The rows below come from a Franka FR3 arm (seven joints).
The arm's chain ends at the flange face. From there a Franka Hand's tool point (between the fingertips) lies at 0.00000 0.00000 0.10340 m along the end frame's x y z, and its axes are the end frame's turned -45 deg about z.
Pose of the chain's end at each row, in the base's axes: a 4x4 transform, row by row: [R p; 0 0 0 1], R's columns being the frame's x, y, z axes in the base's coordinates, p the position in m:
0.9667, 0.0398, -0.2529, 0.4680; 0.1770, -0.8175, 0.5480, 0.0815; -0.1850, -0.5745, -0.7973, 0.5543; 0, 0, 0, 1
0.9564, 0.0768, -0.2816, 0.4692; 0.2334, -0.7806, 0.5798, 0.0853; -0.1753, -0.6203, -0.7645, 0.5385; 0, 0, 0, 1
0.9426, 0.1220, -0.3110, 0.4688; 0.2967, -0.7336, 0.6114, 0.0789; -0.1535, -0.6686, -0.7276, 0.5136; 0, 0, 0, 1
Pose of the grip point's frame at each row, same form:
0.6554, 0.7117, -0.2529, 0.4419; 0.7032, -0.4529, 0.5480, 0.1382; 0.2754, -0.5370, -0.7973, 0.4719; 0, 0, 0, 1
0.6220, 0.7306, -0.2816, 0.4401; 0.7170, -0.3869, 0.5798, 0.1453; 0.3147, -0.5626, -0.7645, 0.4595; 0, 0, 0, 1
0.5803, 0.7528, -0.3110, 0.4366; 0.7285, -0.3089, 0.6114, 0.1421; 0.3642, -0.5813, -0.7276, 0.4384; 0, 0, 0, 1

